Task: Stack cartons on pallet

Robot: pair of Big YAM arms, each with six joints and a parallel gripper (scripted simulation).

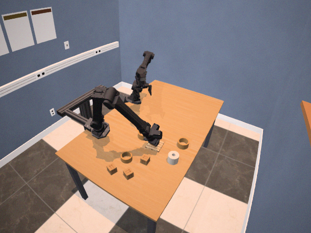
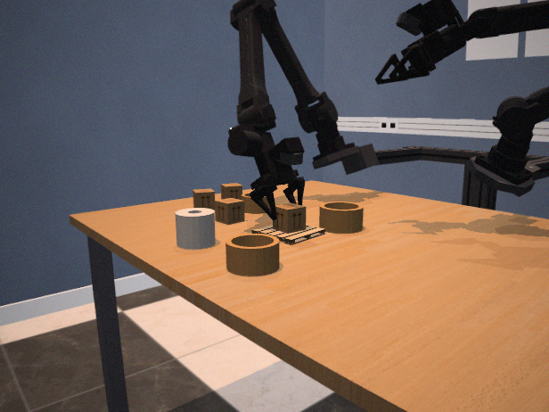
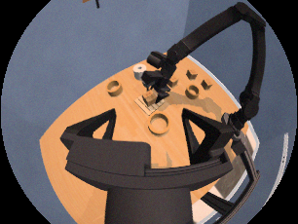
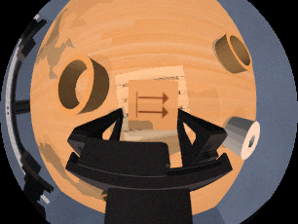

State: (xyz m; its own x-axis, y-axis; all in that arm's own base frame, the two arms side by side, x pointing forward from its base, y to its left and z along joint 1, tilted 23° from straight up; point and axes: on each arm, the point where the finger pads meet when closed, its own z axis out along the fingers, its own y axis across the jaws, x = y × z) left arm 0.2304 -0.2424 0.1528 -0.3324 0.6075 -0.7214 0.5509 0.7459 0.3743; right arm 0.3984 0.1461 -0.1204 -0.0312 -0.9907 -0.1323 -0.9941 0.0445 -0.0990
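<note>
Now: the wooden pallet 10 mm ahead of my right hand, 10 mm to the left of it and 40 mm below it. Also, from my right hand: brown carton 20 mm behind, 350 mm to the right, 20 mm below.
</note>
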